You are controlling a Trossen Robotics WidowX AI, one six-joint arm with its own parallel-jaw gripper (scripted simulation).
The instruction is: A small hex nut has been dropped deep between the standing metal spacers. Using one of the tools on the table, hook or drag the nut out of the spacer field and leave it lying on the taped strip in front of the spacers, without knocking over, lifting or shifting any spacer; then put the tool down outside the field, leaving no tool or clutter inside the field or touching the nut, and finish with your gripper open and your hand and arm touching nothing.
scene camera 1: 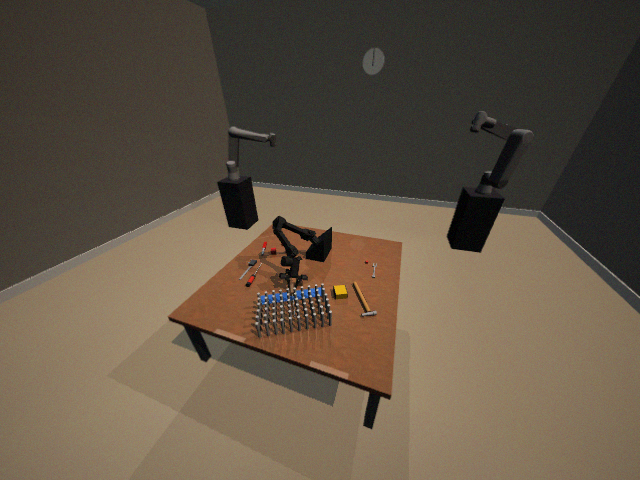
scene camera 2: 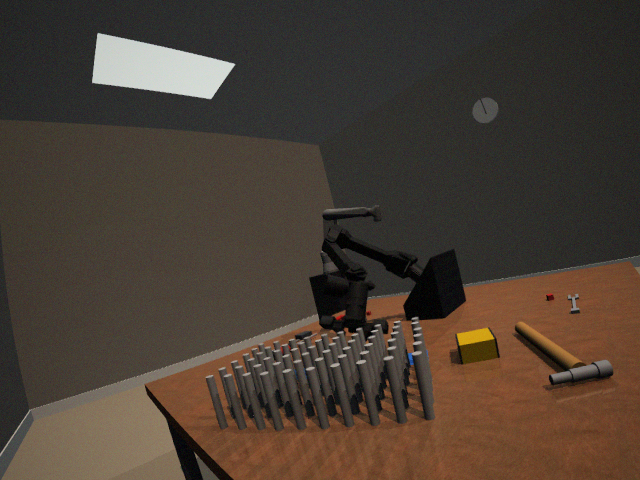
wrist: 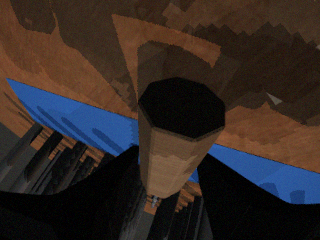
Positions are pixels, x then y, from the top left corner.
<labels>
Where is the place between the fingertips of my gripper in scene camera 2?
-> At 350, 355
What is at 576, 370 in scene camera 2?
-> A hammer.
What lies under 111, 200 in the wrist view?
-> My gripper.
</labels>
